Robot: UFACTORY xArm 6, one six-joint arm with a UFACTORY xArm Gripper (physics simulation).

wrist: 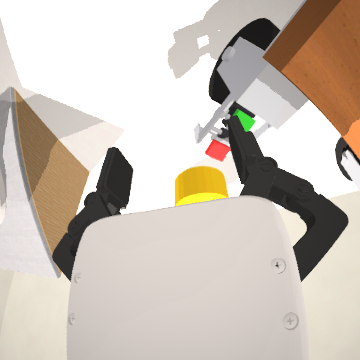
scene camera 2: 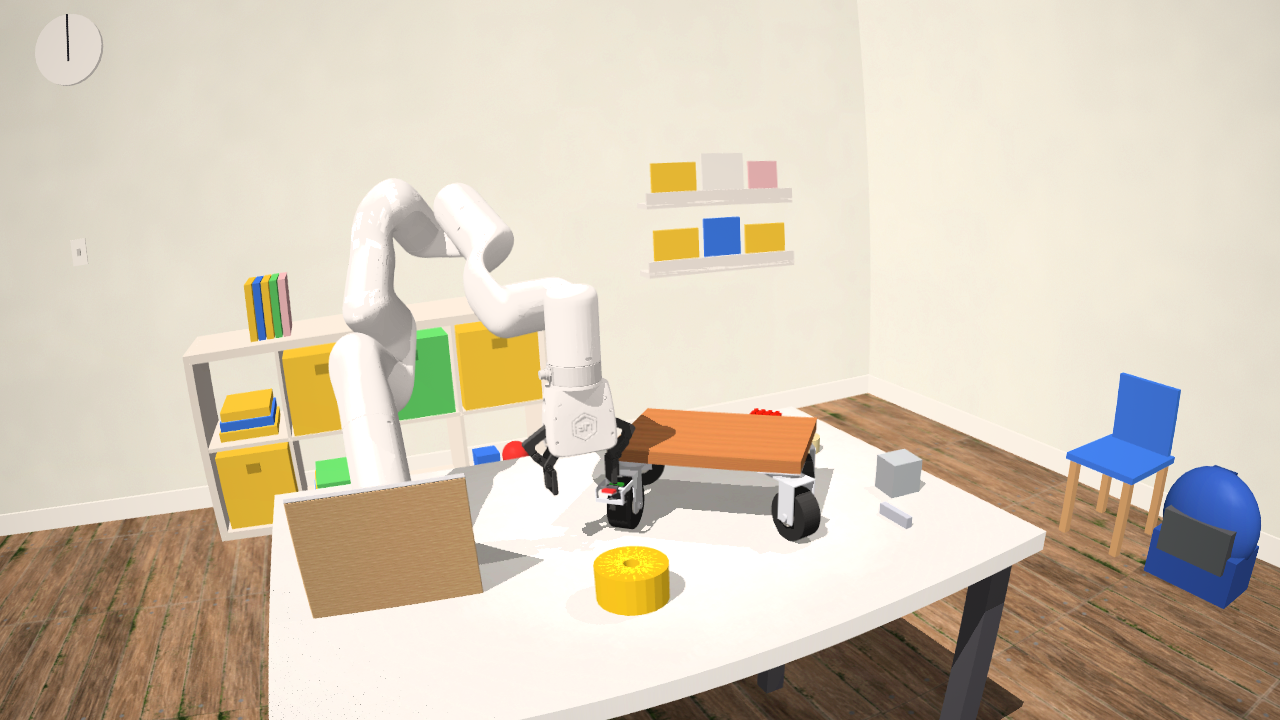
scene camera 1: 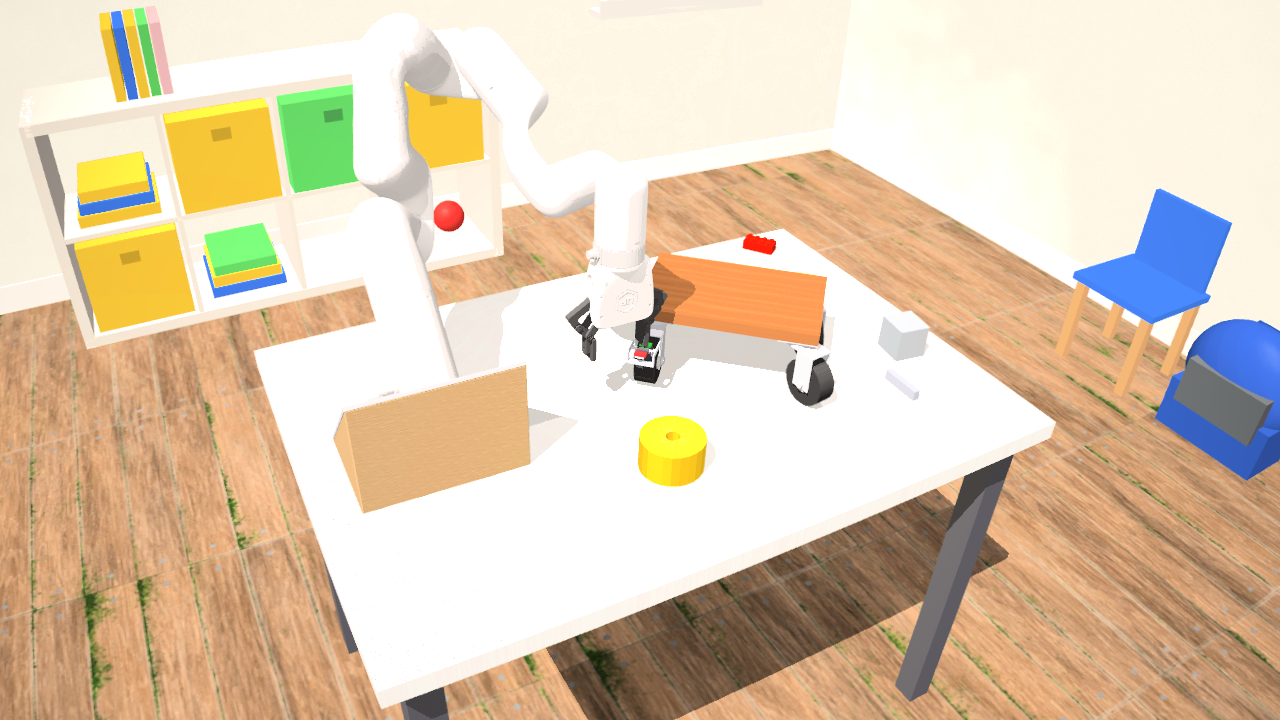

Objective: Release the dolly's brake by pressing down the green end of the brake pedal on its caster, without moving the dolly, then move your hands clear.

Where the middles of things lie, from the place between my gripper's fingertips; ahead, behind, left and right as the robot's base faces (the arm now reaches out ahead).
Labels:
The yellow cylinder (scene camera 2: 633,580) is 2 cm behind my hand, 18 cm to the right of it and 7 cm below it. Also, from my hand: dolly (scene camera 2: 777,446) 22 cm ahead, 2 cm to the right, 4 cm below; grey cube (scene camera 1: 903,335) 52 cm ahead, 15 cm to the right, 6 cm below.

